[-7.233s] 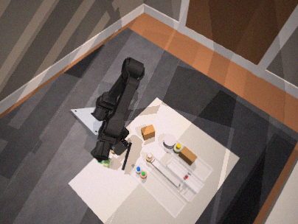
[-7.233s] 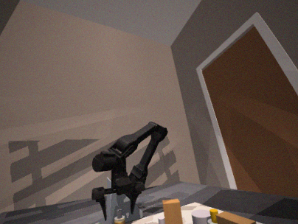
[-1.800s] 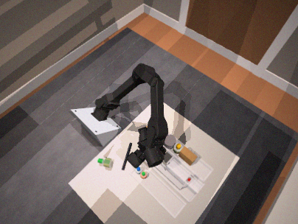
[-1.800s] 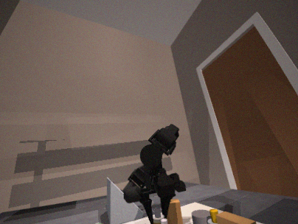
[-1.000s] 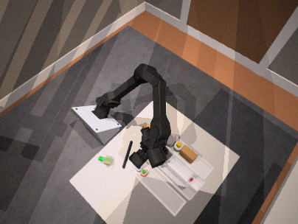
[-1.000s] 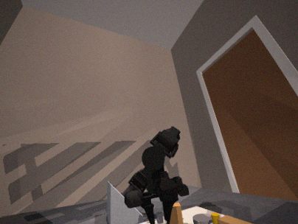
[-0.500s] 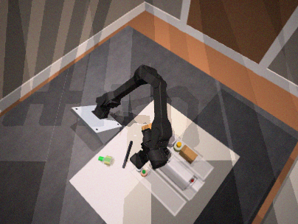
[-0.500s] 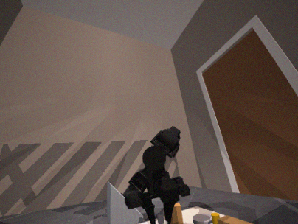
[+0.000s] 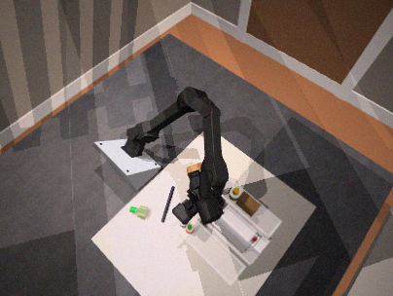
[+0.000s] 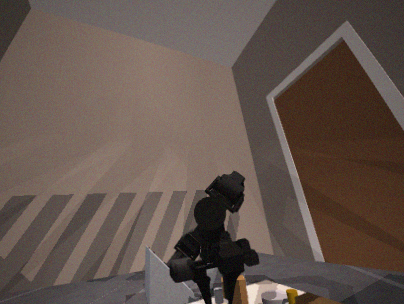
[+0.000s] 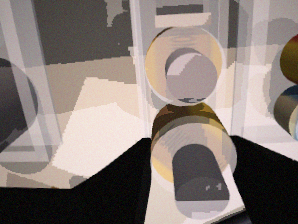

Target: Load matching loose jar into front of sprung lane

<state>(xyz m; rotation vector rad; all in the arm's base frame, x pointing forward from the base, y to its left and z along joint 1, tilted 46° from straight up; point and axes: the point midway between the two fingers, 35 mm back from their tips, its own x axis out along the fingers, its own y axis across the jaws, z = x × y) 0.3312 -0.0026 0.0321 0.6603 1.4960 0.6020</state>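
Right now my gripper tip is 10 cm past the black rod, 6 cm to the left of it and 4 cm above it. Round my gripper tip: clear lane rack (15 cm ahead, 2 cm to the left, 3 cm below); then yellow-lidded jar (7 cm ahead, 13 cm to the left, 1 cm below); then grey round thing (2 cm ahead, 13 cm to the left, 2 cm below).
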